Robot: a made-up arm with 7 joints. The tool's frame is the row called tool.
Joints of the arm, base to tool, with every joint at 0 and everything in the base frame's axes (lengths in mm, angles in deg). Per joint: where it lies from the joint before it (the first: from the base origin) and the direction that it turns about. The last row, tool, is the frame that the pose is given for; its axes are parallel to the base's.
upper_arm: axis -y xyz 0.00 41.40 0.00
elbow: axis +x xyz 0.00 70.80 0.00
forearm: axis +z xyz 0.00 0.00 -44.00
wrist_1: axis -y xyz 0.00 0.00 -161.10
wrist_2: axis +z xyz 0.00 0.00 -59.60
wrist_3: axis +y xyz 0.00 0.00 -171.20
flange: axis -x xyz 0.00 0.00 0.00
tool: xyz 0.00 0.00 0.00
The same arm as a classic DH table. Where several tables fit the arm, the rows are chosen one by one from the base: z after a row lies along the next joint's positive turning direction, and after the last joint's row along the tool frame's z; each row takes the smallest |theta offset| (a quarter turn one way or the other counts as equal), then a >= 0, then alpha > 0; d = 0 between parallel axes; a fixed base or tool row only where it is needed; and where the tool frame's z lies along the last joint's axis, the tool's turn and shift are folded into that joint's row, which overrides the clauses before.
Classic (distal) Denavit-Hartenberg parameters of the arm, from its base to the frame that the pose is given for. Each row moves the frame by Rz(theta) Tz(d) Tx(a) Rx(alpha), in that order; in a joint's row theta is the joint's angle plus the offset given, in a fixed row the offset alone. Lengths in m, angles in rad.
base (fixed): theta_offset 0, d 0, a 0, alpha 1.5708
upper_arm: theta_offset 1.5708, d -0.1122, a 0, alpha 1.5708
elbow: theta_offset 1.5708, d 0, a 0, alpha 1.5708
forearm: theta_offset 1.5708, d -0.2051, a 0, alpha 1.5708
wrist_1: theta_offset 0, d 0, a 0, alpha -1.5708
wrist_2: theta_offset 0, d -0.2308, a 0, alpha -1.5708
wrist_3: theta_offset -1.5708, d 0, a 0, alpha 1.5708
flange: theta_offset 1.5708, d 0, a 0, alpha 1.5708
tool (fixed): theta_offset -1.5708, d 0, a 0, alpha 0

